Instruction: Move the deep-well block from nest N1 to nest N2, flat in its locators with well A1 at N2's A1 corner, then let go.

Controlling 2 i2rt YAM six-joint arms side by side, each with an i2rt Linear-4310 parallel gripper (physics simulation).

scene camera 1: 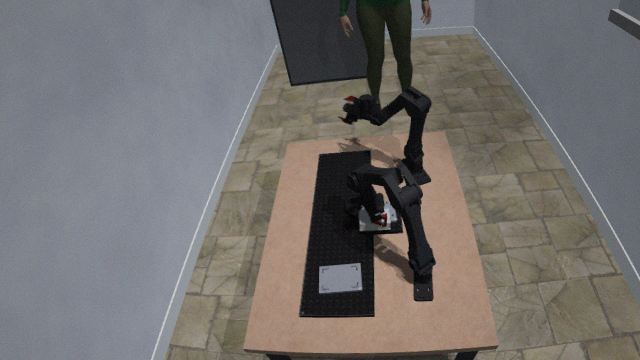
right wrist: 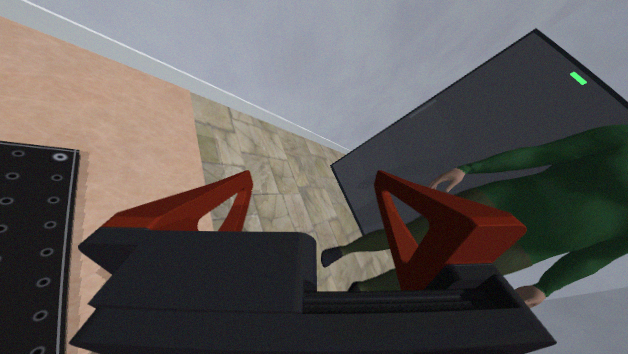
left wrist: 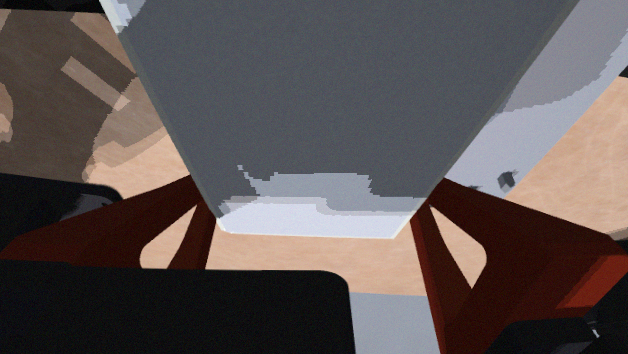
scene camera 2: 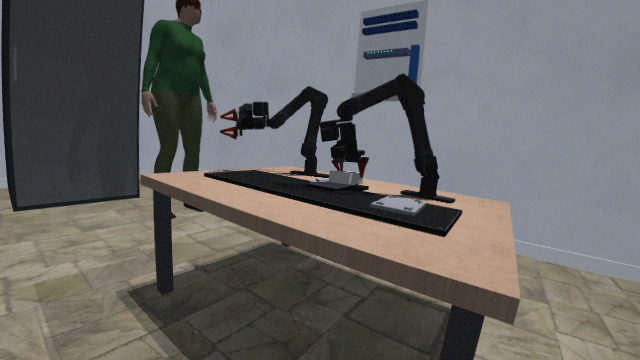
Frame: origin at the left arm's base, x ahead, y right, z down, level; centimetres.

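Seen in the pictures: left gripper, fingertip midpoint: (scene camera 1: 383, 218) (left wrist: 312, 177); right gripper, fingertip midpoint: (scene camera 1: 341, 108) (right wrist: 313, 177) (scene camera 2: 220, 124); left arm's base, origin of the base link: (scene camera 1: 422, 277) (left wrist: 27, 194) (scene camera 2: 427, 197); right arm's base, origin of the base link: (scene camera 1: 416, 170) (scene camera 2: 310, 175).
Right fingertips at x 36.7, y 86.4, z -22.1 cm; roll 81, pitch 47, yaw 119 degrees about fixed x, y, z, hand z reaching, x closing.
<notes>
Offsets run from my right fingertips to a thing's top centre. Level surfaces: height alone.
The deep-well block @[dx -17.4, dy -61.1, dz +14.3 cm] (scene camera 1: 369, 223) (scene camera 2: 343, 177) (left wrist: 320, 100) is a pale grey box, roughly level. My left gripper (scene camera 1: 381, 220) (scene camera 2: 351, 174) (left wrist: 312, 177) points down and is shut on it, a red finger at each long side. The block is over or on a pale nest plate @[dx -17.9, dy -54.7, dz +18.6 cm] (scene camera 1: 394, 215) (left wrist: 540, 125); a dark locator shows beside it in the left wrist view. The other nest @[dx -5.0, dy -87.8, dz +19.0 cm] (scene camera 1: 340, 278) (scene camera 2: 398, 204) is bare, with corner locators. I cannot read which nest is N1 or N2, nor the A1 corner. My right gripper (scene camera 1: 344, 109) (scene camera 2: 221, 124) (right wrist: 313, 177) is open and empty, up in the air.
A long black perforated board @[dz +20.8 cm] (scene camera 1: 320, 240) (scene camera 2: 435, 222) (right wrist: 30, 240) lies on the wooden table @[dz +22.1 cm] (scene camera 1: 280, 320) (scene camera 2: 480, 250) (right wrist: 135, 125) under the bare nest. A person in green (scene camera 1: 385, 40) (scene camera 2: 177, 65) (right wrist: 565, 195) stands beyond the table's far end, near a dark cabinet (scene camera 1: 320, 45) (scene camera 2: 75, 100) (right wrist: 450, 125).
</notes>
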